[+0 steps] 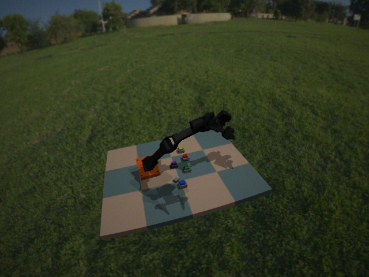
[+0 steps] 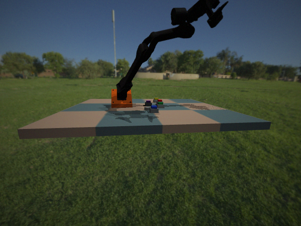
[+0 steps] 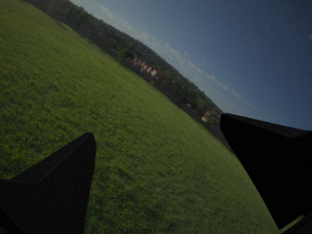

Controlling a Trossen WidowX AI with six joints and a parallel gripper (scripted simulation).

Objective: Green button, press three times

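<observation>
Now: gripper tip 90 mm past the green button, 410 mm to the right of it and 470 mm above it. The rest, counted from my gripper tip: purple button (160 mm behind, 500 mm to the left, 470 mm below); then small grey block (200 mm behind, 340 mm to the left, 490 mm below); then blue button (170 mm behind, 270 mm to the left, 470 mm below).
</observation>
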